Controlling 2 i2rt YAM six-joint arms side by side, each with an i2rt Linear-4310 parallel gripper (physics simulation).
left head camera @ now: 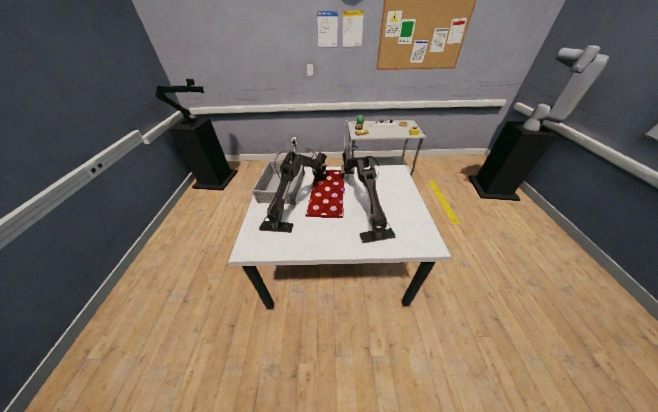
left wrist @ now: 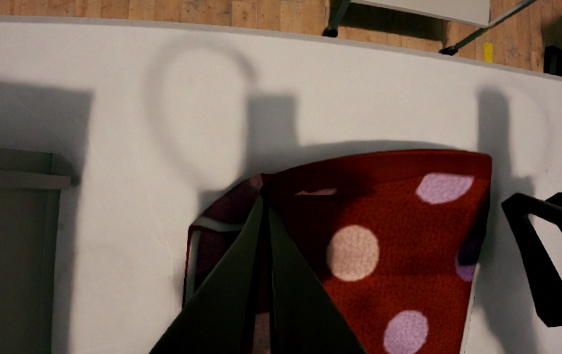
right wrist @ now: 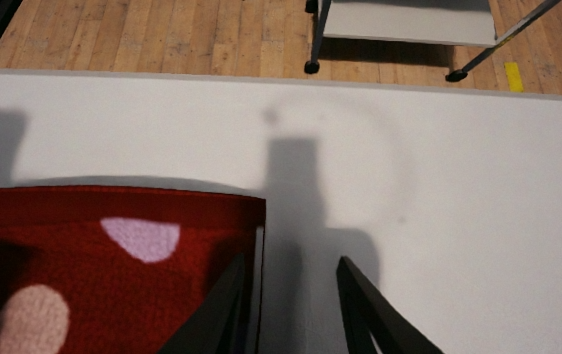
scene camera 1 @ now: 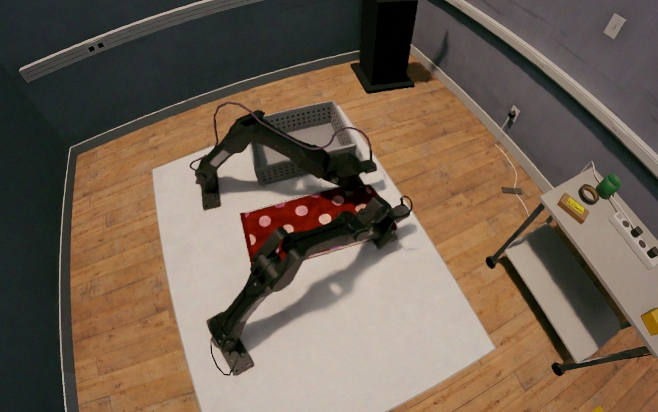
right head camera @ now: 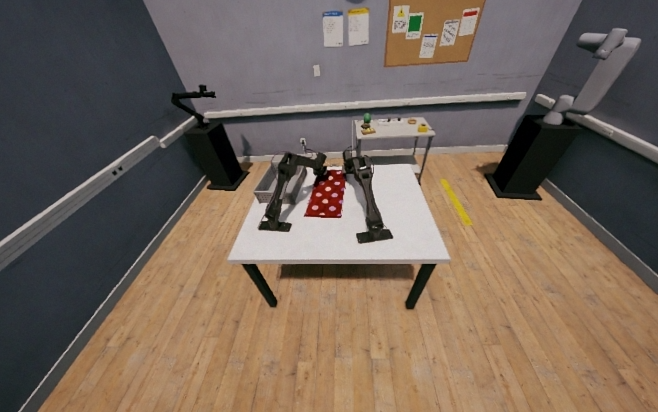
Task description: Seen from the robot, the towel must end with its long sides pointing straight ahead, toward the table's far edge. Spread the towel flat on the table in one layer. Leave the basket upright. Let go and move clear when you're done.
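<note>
The red towel with pale dots [left head camera: 326,201] [right head camera: 325,201] [scene camera 1: 301,210] [left wrist: 410,280] [right wrist: 150,295] lies on the table, its long sides running toward the far edge in the head views. My left gripper [scene camera 1: 363,187] [left wrist: 266,201] is shut on the towel near its far left corner; the cloth is bunched and raised there, with a small flap turned beside the fingers. My right gripper [scene camera 1: 384,243] [right wrist: 291,262] is partly open at the towel's right edge, one finger over the cloth and one beyond it, holding nothing. The grey basket [left head camera: 264,198] [right head camera: 263,196] [scene camera 1: 283,172] stands upright.
The basket stands left of the towel in the head views, close to my left arm. The white table's [left head camera: 400,220] far edge lies a little beyond the towel. A small trolley [left head camera: 387,131] [right head camera: 395,130] with several items stands behind the table.
</note>
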